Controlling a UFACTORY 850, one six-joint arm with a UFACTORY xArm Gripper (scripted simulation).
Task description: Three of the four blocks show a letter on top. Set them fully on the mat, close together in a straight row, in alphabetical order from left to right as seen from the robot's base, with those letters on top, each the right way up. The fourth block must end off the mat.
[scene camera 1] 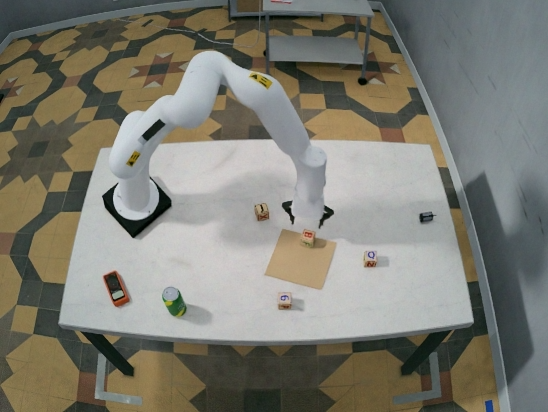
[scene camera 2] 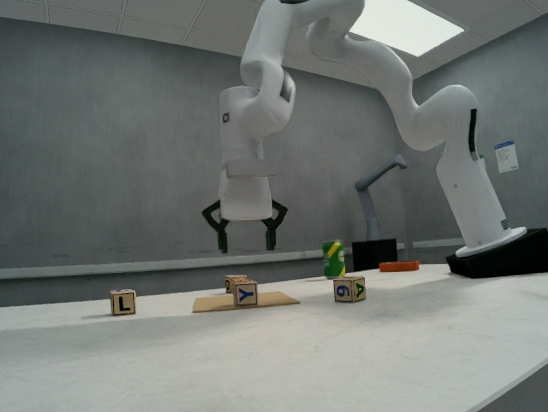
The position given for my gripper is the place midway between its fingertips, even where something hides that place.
Note:
In view: my gripper (scene camera 1: 306, 223), a tan mat (scene camera 1: 290, 261) and a green can (scene camera 2: 334, 267).
The tan mat is seen too in scene camera 2 (scene camera 2: 269, 299).

